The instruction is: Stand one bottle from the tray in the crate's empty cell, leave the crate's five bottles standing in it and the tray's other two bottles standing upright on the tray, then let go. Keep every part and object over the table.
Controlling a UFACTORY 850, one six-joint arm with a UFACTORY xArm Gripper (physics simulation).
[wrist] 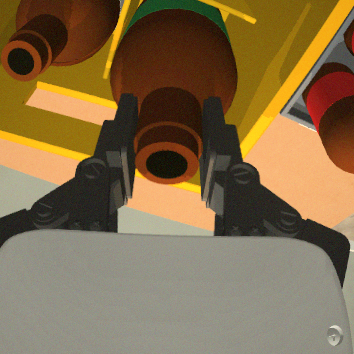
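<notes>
My gripper is shut on the neck of a brown bottle with a green label. The bottle's mouth faces the camera, and its body hangs over the near right part of the yellow crate. Its base is hidden, so its height over the crate floor cannot be told. Another brown bottle stands in the crate at the upper left. At the right edge, a brown bottle with a red label is at the grey tray, and part of another red-labelled bottle shows above it.
The crate's yellow dividers run beside the held bottle. The crate's near wall has a slot-like opening, left of the fingers. The orange-tan table top shows between crate and tray, and a grey-green surface lies beyond its edge at the lower left.
</notes>
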